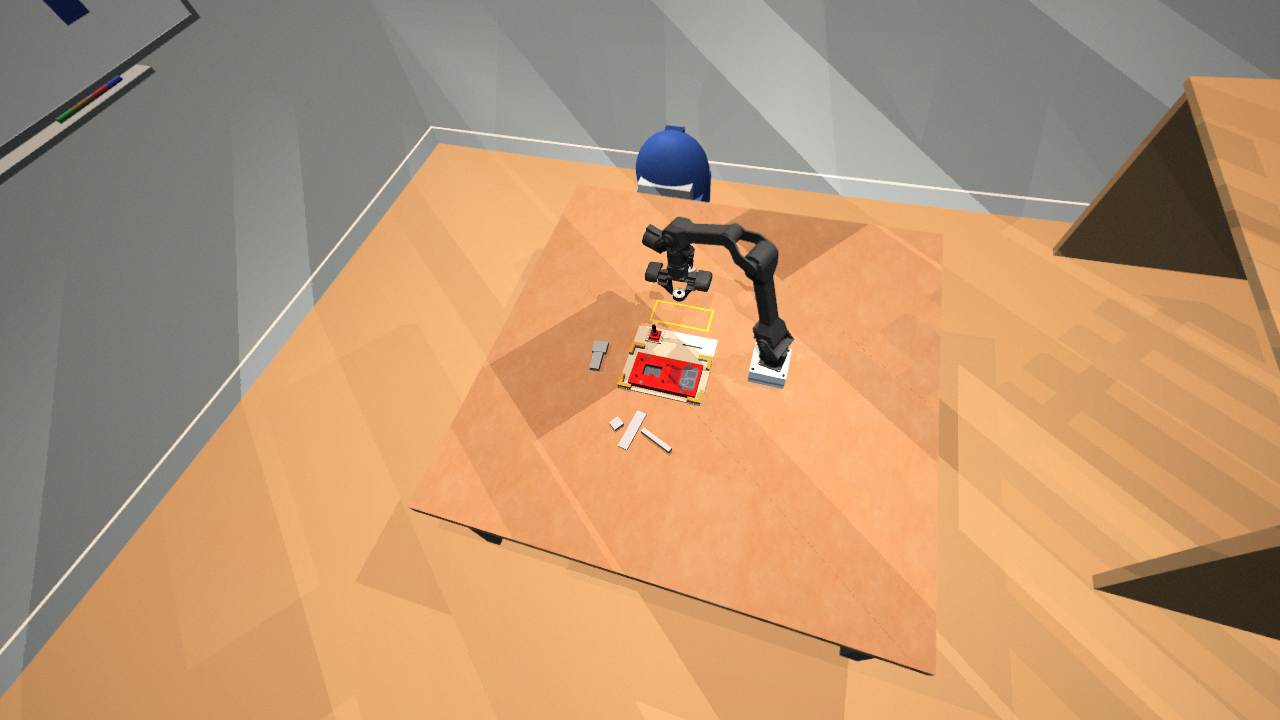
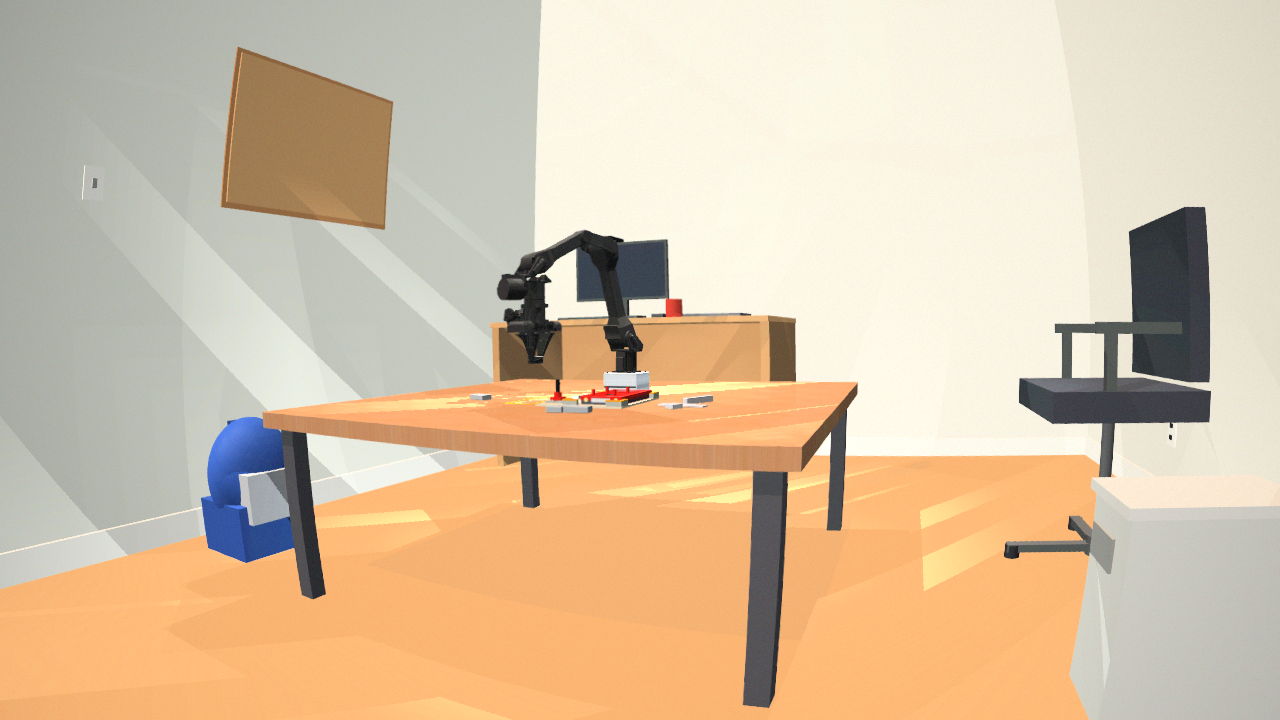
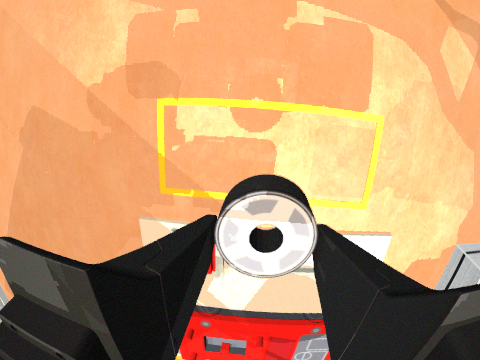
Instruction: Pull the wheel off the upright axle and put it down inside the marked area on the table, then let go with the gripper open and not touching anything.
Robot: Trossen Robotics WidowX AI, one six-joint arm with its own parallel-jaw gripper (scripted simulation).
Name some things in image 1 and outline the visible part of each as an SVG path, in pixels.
The gripper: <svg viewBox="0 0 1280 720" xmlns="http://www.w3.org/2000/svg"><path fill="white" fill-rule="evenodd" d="M713 274L710 271L704 270L688 272L689 266L691 267L690 269L693 268L694 250L688 256L687 262L681 266L673 266L667 261L667 269L661 269L663 263L651 261L645 272L645 280L647 282L657 282L658 285L661 285L671 295L673 294L672 281L687 282L685 288L685 297L687 298L691 291L707 292Z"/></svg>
A red fixture plate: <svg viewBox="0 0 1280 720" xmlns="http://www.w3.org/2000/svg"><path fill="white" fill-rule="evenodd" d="M638 352L628 379L629 384L684 398L696 397L703 365Z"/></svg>
